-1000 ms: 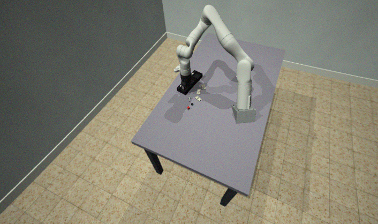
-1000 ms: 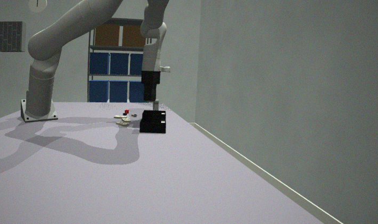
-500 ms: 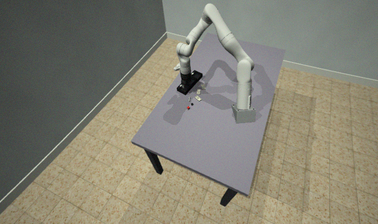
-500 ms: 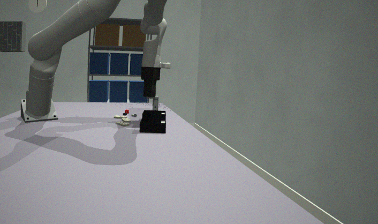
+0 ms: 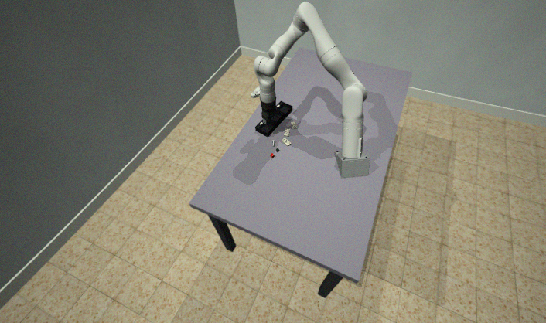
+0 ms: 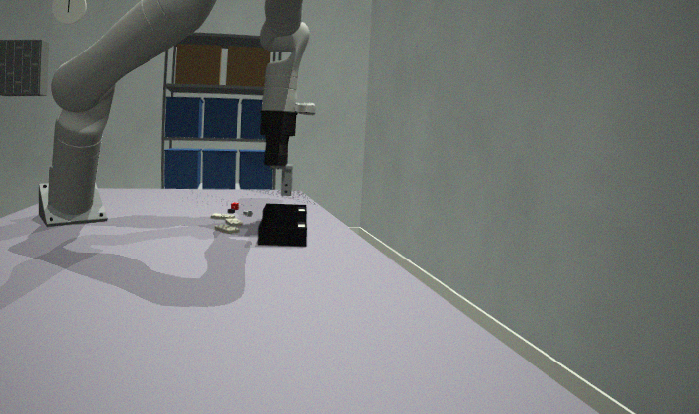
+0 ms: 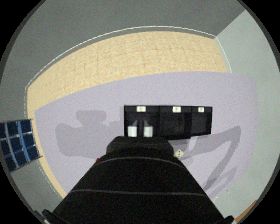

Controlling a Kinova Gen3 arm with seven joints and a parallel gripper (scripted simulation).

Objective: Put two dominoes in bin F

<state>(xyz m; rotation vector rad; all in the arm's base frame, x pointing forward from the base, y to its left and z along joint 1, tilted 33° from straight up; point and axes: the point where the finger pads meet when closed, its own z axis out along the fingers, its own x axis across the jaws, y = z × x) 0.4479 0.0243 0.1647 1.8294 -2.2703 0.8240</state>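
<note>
The pale domino lies 120 mm behind my hand, 20 mm to the right of it and 70 mm below it. Also, from my hand: black piece: 110 mm behind, 120 mm to the left, 70 mm below; then grey bolt: 70 mm behind, 80 mm to the left, 70 mm below; then red piece: 90 mm behind, 170 mm to the left, 70 mm below.
</note>
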